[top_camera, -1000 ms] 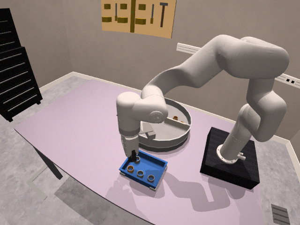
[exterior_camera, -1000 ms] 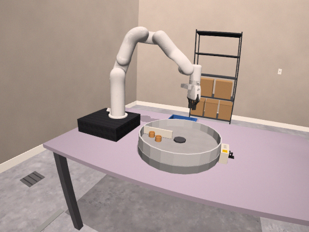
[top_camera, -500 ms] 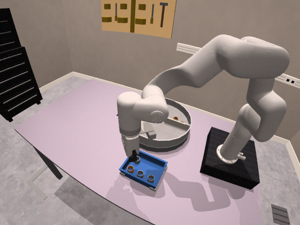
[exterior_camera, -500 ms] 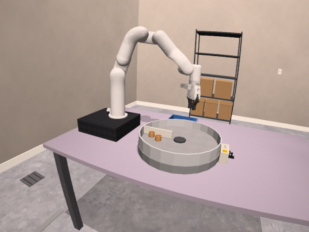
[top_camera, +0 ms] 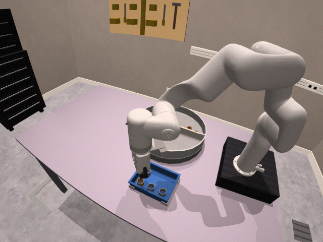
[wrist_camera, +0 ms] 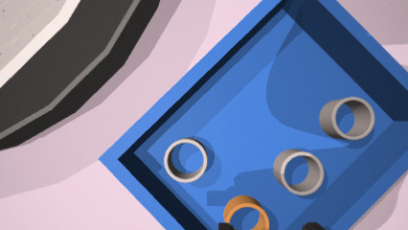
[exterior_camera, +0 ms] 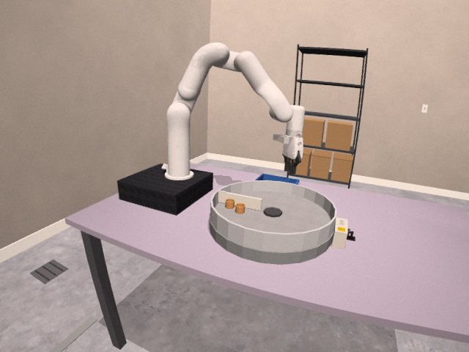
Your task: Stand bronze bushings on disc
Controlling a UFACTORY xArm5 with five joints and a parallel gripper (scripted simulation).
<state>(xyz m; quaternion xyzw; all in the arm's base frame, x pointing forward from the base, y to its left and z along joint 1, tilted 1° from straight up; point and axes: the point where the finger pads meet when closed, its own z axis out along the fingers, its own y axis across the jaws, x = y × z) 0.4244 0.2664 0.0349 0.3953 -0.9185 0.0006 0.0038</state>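
My gripper is now 9 cm above the blue crate, 5 cm past it and 3 cm to the left of it. Also, from my hand: turntable disc 36 cm to the right, 6 cm below, 3 cm ahead.
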